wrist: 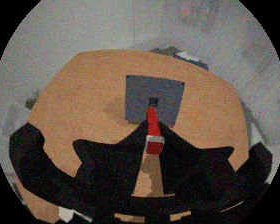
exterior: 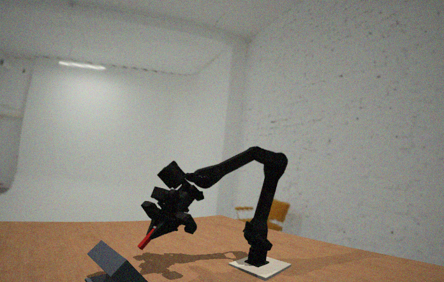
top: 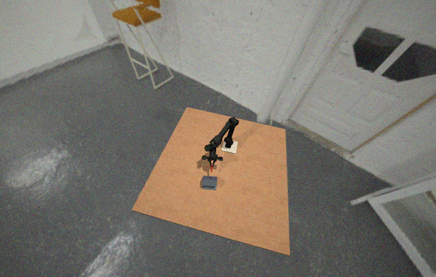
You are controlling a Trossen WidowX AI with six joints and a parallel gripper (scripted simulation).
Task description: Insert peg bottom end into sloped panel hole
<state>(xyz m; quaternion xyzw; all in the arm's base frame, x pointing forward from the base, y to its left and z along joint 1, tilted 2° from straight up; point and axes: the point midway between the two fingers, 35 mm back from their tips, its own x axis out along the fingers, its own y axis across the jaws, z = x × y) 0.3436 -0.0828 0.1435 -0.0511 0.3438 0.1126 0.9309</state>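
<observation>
Now: the grey sloped panel 9 cm ahead of my gripper tip, 1 cm to the left of it and 8 cm below it. Round my gripper tip: red peg 1 cm behind, 1 cm above.
</observation>
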